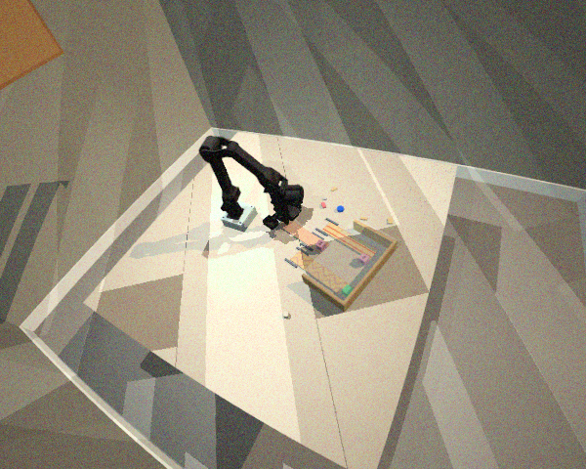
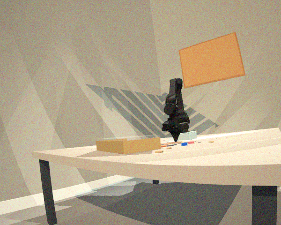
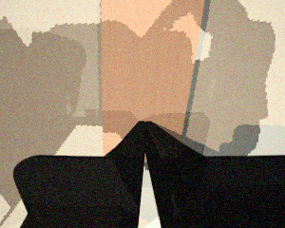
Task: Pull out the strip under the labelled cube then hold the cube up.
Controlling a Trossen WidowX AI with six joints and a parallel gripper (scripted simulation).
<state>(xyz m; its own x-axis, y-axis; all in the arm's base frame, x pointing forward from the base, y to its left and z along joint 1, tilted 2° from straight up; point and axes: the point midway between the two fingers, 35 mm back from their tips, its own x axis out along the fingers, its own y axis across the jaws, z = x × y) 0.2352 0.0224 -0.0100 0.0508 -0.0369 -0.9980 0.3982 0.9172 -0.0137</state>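
Now: gripper tip 90 mm short of the peach strip and 40 mm to the left of it. Also, from my gripper tip: red piece (120 mm ahead, 140 mm to the left); small white block (140 mm ahead, 390 mm to the right); blue disc (200 mm ahead, 130 mm to the left).
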